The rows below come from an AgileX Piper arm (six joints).
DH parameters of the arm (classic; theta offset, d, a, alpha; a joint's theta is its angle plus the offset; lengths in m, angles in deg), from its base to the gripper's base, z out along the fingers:
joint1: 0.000 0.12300 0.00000 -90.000
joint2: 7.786 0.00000 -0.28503 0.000
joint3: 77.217 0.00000 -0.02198 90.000
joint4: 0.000 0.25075 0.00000 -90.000
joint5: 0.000 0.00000 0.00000 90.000
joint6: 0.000 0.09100 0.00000 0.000
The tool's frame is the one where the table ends.
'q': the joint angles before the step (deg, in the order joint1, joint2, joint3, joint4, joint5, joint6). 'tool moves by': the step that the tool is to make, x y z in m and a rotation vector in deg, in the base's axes. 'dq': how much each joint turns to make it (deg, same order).
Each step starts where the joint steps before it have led.
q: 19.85 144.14 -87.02 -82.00 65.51 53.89
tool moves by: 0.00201 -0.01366 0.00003 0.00 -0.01 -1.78
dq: -1.78 0.00 0.00 0.00 0.00 0.01
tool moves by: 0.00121 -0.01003 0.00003 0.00 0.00 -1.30
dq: -1.30 0.00 0.00 0.00 0.00 -0.01
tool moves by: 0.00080 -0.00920 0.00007 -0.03 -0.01 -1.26
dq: -1.18 0.00 0.00 0.04 0.07 0.01
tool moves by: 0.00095 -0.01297 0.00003 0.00 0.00 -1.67
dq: -1.68 0.00 0.00 0.00 0.00 -0.01
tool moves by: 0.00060 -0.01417 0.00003 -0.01 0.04 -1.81
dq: -1.83 0.00 0.00 0.01 0.00 -0.05
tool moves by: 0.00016 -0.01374 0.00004 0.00 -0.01 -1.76
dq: -1.77 0.00 0.00 -0.01 -0.01 0.00
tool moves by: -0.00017 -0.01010 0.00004 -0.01 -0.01 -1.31
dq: -1.30 0.00 0.00 0.00 0.01 0.01
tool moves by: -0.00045 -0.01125 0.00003 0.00 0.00 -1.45
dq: -1.45 0.00 0.00 0.00 0.00 -0.01
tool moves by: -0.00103 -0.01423 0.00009 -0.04 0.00 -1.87
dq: -1.83 0.00 0.00 0.01 0.05 0.00
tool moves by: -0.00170 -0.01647 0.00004 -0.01 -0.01 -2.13
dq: -2.13 0.00 0.00 -0.01 0.00 0.01
